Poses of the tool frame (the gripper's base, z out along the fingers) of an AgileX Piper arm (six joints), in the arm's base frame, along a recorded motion.
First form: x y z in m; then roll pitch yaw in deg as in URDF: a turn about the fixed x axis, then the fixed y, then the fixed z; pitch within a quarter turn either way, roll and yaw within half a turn.
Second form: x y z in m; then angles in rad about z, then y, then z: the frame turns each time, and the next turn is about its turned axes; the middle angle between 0 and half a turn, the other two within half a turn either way. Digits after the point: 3 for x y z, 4 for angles.
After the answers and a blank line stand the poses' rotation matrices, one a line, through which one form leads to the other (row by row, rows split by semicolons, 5 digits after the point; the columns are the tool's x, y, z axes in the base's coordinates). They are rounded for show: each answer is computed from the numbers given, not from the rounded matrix.
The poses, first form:
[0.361, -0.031, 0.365, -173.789, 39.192, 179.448]
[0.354, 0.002, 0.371, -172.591, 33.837, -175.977]
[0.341, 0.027, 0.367, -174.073, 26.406, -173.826]
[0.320, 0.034, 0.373, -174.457, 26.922, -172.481]
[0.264, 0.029, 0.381, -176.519, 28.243, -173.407]
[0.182, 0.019, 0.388, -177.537, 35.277, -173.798]
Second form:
[0.361, -0.031, 0.365, -0.1802, 2.4504, -0.1319]
[0.354, 0.002, 0.371, -0.1592, 2.5387, -0.1900]
[0.341, 0.027, 0.367, -0.1216, 2.6701, -0.2050]
[0.320, 0.034, 0.373, -0.0799, 2.6626, -0.1880]
[0.264, 0.029, 0.381, -0.0128, 2.6452, -0.1126]
[0.182, 0.019, 0.388, 0.0339, 2.5246, -0.0607]

-0.77500 0.07794 0.62714; 0.00747 0.99343 -0.11424; -0.63192 -0.08385 -0.77048
-0.82858 0.00206 0.55987; -0.05827 0.99425 -0.08989; -0.55683 -0.10711 -0.82369
-0.89047 -0.06132 0.45089; -0.09633 0.99382 -0.05509; -0.44473 -0.09249 -0.89088
-0.88396 -0.08688 0.45942; -0.11667 0.99249 -0.03679; -0.45278 -0.08612 -0.88745
-0.87512 -0.08606 0.47619; -0.10115 0.99485 -0.00608; -0.47321 -0.05349 -0.87932
-0.81159 -0.08326 0.57826; -0.08820 0.99591 0.01961; -0.57753 -0.03508 -0.81562

